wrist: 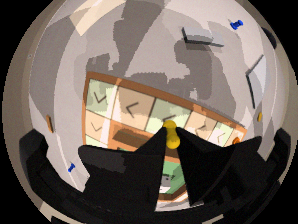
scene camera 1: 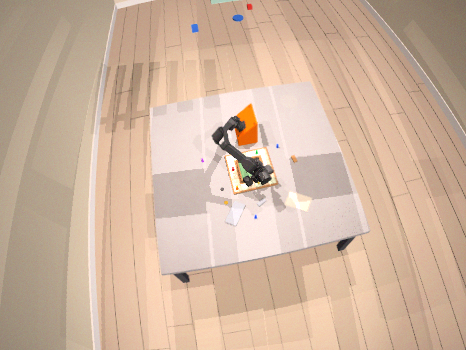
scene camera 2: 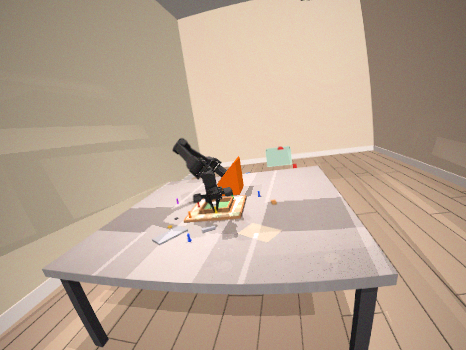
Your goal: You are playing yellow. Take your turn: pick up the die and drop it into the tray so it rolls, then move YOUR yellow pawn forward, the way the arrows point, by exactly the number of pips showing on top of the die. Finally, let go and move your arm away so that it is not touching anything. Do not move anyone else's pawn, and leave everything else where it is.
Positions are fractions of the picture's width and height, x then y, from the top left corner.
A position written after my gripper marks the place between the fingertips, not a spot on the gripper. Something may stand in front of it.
My gripper (wrist: 0.57, 0.59) carries a yellow pawn.
